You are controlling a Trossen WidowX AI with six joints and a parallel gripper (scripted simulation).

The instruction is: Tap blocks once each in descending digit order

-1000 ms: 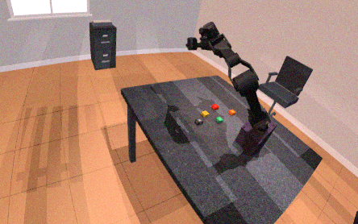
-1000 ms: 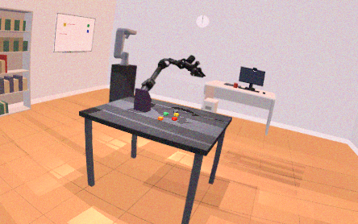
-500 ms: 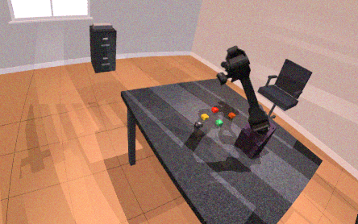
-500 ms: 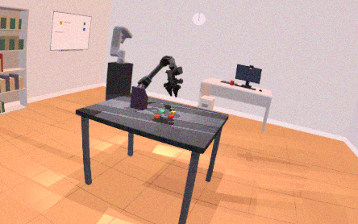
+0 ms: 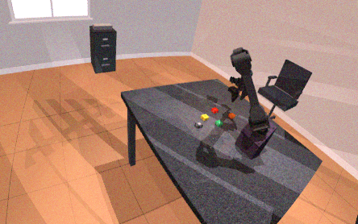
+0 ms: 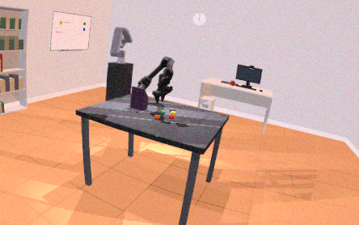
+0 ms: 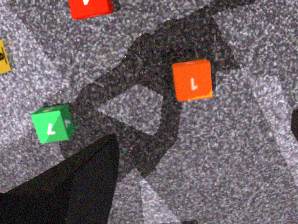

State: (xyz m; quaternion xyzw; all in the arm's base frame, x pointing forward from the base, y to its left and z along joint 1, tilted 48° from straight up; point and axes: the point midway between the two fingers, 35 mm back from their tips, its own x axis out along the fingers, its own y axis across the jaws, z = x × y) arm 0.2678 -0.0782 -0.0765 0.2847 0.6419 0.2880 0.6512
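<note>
Right now my gripper tip is 5 cm short of the yellow block, 19 cm to the right of it and 12 cm above it. The rest, counted from my gripper tip: red block 8 cm ahead, 7 cm to the left, 12 cm below; then green block 3 cm behind, 13 cm to the left, 12 cm below; then orange block 1 cm to the right, 12 cm below.
</note>
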